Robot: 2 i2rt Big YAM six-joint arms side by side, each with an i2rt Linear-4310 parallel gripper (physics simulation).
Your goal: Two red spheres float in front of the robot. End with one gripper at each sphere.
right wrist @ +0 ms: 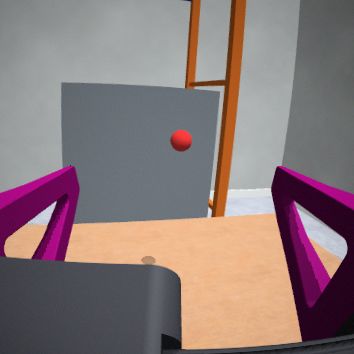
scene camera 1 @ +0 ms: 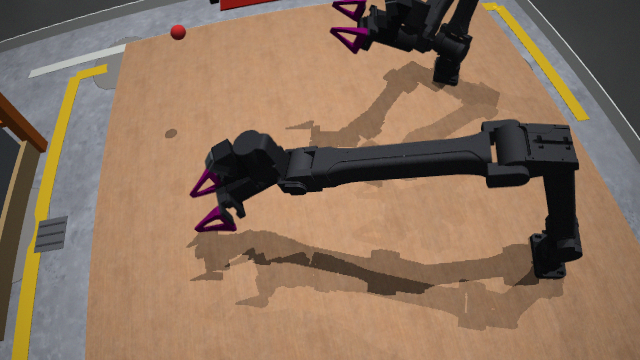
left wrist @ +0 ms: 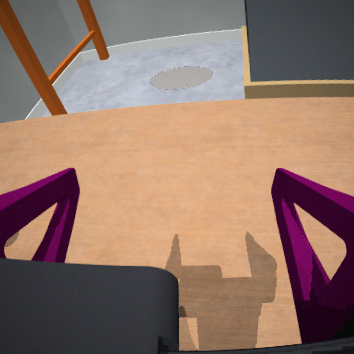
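Pixels of known places: left gripper, fingertip midpoint: (scene camera 1: 193, 212) (left wrist: 174, 178); right gripper, fingertip midpoint: (right wrist: 175, 176) (scene camera 1: 331, 16); left arm's base, origin of the base link: (scene camera 1: 546, 256); right arm's base, origin of the base link: (scene camera 1: 446, 72).
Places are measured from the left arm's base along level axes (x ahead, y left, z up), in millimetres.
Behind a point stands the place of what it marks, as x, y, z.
A red sphere (scene camera 1: 178, 32) @[991, -375, 361] (right wrist: 181, 140) @[981, -391, 354] floats at the upper left in scene camera 1. In the right wrist view it is a small ball ahead of the fingers, slightly above tip level and near the middle. A second sphere does not show. My left gripper (scene camera 1: 193, 212) @[856, 49, 232] (left wrist: 174, 178) @[856, 49, 232] is open and empty above the table, well below the sphere in scene camera 1; no sphere shows in the left wrist view. My right gripper (scene camera 1: 333, 17) @[606, -388, 395] (right wrist: 175, 176) @[606, -388, 395] is open and empty at the top of scene camera 1, well to the right of the sphere.
The wooden table (scene camera 1: 150, 300) @[1024, 206, 0] (left wrist: 175, 135) @[1108, 228, 0] (right wrist: 230, 280) @[1061, -541, 0] lies under both arms and carries their shadows. A small round shadow (scene camera 1: 171, 133) @[1129, -325, 0] (right wrist: 148, 260) @[1127, -325, 0] lies on it. A grey panel (left wrist: 300, 40) (right wrist: 125, 150) and orange posts (left wrist: 32, 65) (right wrist: 231, 110) stand beyond the table's edge.
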